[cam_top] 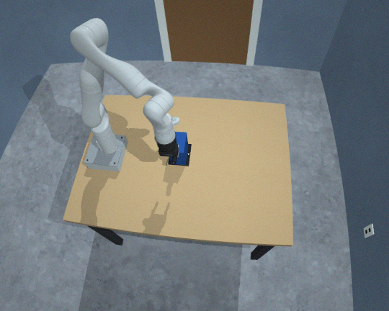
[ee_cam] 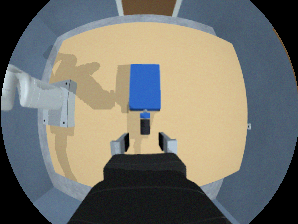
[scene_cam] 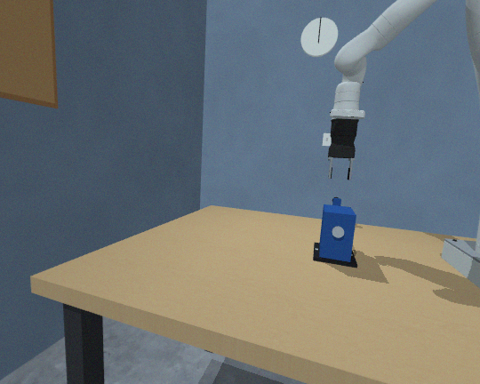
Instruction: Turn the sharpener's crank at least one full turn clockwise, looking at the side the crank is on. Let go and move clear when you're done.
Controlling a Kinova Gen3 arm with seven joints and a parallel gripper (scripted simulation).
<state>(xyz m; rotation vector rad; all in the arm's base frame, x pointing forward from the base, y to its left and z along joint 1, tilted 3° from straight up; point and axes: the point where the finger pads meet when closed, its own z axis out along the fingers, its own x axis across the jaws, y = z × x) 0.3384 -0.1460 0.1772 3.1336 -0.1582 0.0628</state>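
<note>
Right now the dark crank handle is 90 mm below my hand and 10 mm to the left of it.
</note>
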